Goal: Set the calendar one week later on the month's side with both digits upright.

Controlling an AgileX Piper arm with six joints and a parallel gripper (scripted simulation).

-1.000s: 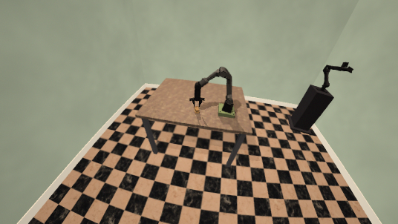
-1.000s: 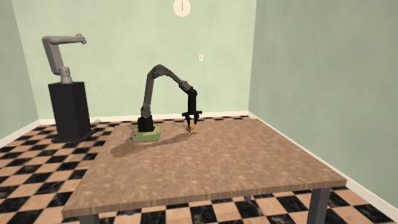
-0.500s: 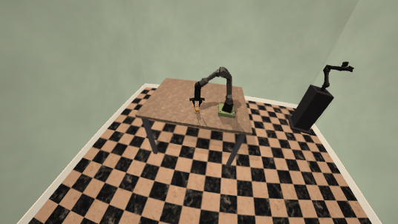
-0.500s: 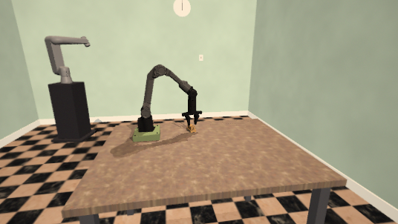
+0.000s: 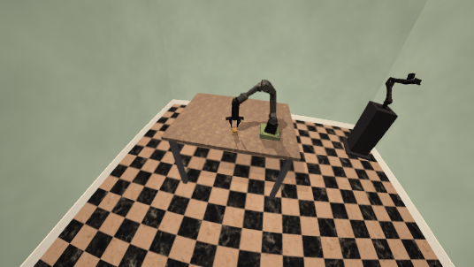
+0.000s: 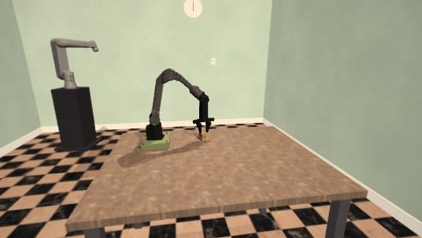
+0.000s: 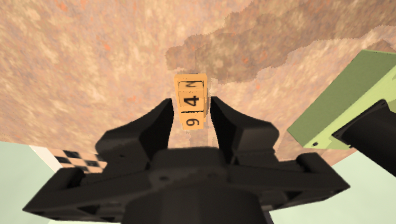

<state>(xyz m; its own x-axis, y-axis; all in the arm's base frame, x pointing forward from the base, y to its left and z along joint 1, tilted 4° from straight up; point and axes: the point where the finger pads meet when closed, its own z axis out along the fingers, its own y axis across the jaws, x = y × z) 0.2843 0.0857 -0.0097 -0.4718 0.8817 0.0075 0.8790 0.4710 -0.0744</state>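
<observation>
My hand is 40 mm above the orange tray, 10 mm to the right of it and 10 mm past it.
</observation>
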